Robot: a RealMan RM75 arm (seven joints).
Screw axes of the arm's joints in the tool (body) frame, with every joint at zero. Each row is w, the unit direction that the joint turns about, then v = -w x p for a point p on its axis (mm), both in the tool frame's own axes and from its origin. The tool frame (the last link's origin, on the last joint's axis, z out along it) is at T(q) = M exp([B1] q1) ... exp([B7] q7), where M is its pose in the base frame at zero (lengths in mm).
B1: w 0 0 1 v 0.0 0.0 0.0
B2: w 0 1 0 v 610.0 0.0 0.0
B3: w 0 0 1 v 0.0 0.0 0.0
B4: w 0 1 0 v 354.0 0.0 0.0
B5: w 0 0 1 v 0.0 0.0 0.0
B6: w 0 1 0 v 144.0 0.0 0.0
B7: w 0 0 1 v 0.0 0.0 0.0
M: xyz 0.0 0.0 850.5 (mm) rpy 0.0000 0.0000 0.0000 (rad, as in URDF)
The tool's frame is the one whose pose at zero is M.
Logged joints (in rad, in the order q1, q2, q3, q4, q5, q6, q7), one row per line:
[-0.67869, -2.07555, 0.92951, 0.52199, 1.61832, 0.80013, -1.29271]
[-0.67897, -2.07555, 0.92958, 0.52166, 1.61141, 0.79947, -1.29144]
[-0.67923, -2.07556, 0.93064, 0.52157, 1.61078, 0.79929, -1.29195]
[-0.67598, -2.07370, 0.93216, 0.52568, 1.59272, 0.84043, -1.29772]
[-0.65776, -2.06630, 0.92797, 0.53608, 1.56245, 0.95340, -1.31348]
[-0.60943, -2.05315, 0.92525, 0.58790, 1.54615, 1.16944, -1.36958]
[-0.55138, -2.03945, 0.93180, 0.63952, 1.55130, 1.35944, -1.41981]
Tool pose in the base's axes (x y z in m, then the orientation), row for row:
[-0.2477, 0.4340, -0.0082, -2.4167, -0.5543, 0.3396]
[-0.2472, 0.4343, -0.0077, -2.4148, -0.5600, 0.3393]
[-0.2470, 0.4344, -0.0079, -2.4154, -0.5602, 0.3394]
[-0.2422, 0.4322, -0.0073, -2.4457, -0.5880, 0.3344]
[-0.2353, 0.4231, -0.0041, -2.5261, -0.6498, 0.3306]
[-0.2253, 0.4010, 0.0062, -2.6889, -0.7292, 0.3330]
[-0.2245, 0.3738, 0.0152, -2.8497, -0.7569, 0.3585]
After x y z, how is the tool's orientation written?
As angles about the fixed x, y, z axes (roll, pitch, yaw), in radians.
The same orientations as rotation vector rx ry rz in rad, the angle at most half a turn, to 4 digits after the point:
[-2.2223, -0.6324, -0.4969]
[-2.2182, -0.6344, -0.5028]
[-2.2187, -0.6345, -0.5032]
[-2.2371, -0.6350, -0.5506]
[-2.2848, -0.6372, -0.6603]
[-2.3907, -0.6211, -0.8322]
[-2.5045, -0.6066, -0.9391]

